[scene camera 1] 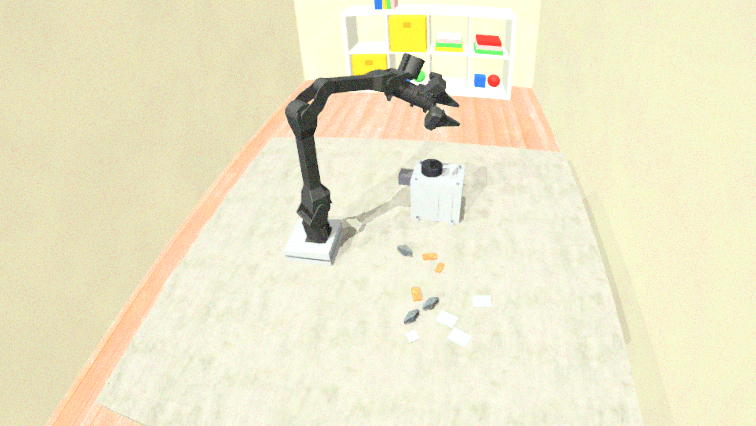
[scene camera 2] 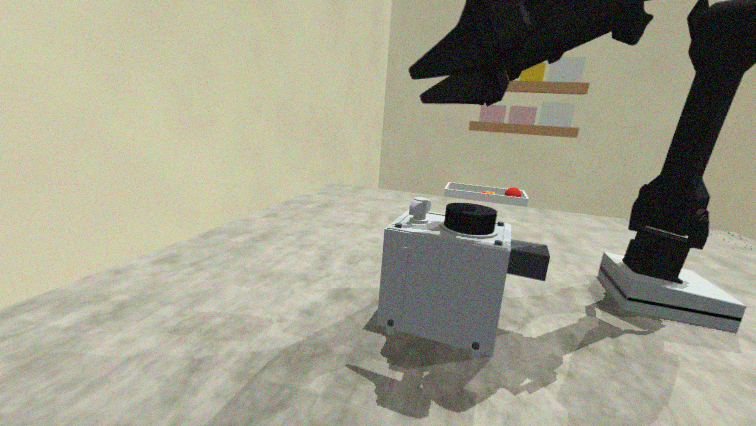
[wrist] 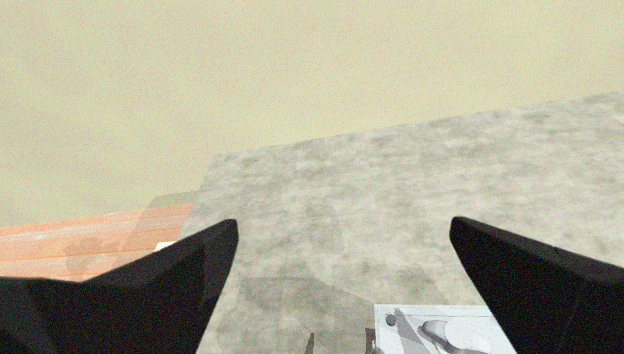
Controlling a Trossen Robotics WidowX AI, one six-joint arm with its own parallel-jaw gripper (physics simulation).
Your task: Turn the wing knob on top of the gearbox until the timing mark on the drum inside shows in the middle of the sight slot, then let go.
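Places are measured from the arm's base along level axes (x right, y ahead, z up), in metres.
Pixels of known places: gripper, fingertip midpoint: (scene camera 1: pixel 459 115) (scene camera 2: pixel 416 88) (wrist: pixel 343 228); arm's base, origin of the base link: (scene camera 1: pixel 318 235) (scene camera 2: pixel 650 271).
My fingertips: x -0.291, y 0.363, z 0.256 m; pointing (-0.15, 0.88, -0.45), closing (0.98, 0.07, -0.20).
For each thing: its top centre in the pictures, then the offset to it from my fingertips. "pt": a spot on its surface instead. Level surfaces: height alone.
- pale grey gearbox, middle of its top: (scene camera 2: pixel 472 203) (scene camera 1: pixel 431 162) dx +0.063, dy -0.074, dz -0.132 m
- larger black round cap, surface spot: (scene camera 2: pixel 470 219) pt dx +0.031, dy -0.076, dz -0.146 m
- dark sight housing, surface spot: (scene camera 2: pixel 529 260) pt dx +0.039, dy -0.150, dz -0.187 m
- mat, its level: dz -0.304 m
The pale grey gearbox (scene camera 1: pixel 436 198) (scene camera 2: pixel 444 291) (wrist: pixel 385 341) stands upright on the mat. Its small light-grey wing knob (scene camera 2: pixel 420 209) (wrist: pixel 467 334) stands on the top, beside a larger black round cap (scene camera 1: pixel 431 168) (scene camera 2: pixel 470 219). The dark sight housing (scene camera 1: pixel 405 177) (scene camera 2: pixel 529 260) sticks out from the side facing the arm's base. The slot's opening, the drum and the timing mark are hidden in these views. My gripper (scene camera 1: pixel 458 114) (scene camera 2: pixel 417 86) (wrist: pixel 343 228) is open and empty, well above the gearbox top, touching nothing. In the wrist view the knob is low, near the right finger.
The arm's white base (scene camera 2: pixel 682 296) stands on the sight-housing side of the gearbox. Orange pieces (scene camera 1: pixel 416 293), grey pieces (scene camera 1: pixel 430 303) and white flat pieces (scene camera 1: pixel 459 337) lie on the mat (scene camera 1: pixel 238 338). A white tray (scene camera 2: pixel 449 192) holds a red ball (scene camera 2: pixel 512 192).
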